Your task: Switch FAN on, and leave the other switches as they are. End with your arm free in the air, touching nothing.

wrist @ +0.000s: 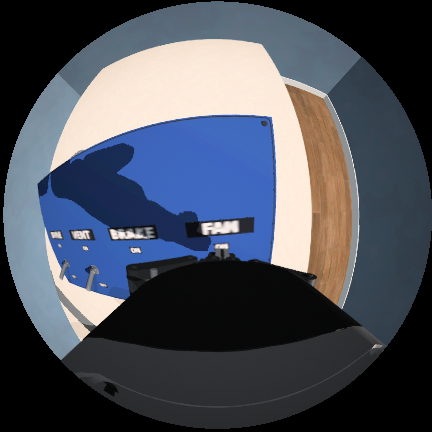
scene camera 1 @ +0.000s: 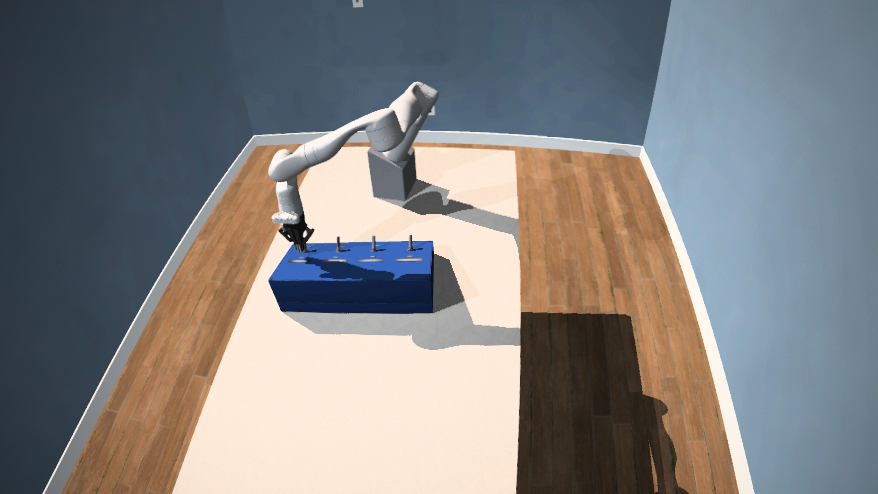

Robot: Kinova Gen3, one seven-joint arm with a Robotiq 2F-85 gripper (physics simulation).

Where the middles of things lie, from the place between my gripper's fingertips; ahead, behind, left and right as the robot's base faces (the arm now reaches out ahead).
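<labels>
Position of my gripper relative to the blue switch box [scene camera 1: 392,278]: 5 cm above it, 18 cm to the right of it and 1 cm past it.
</labels>
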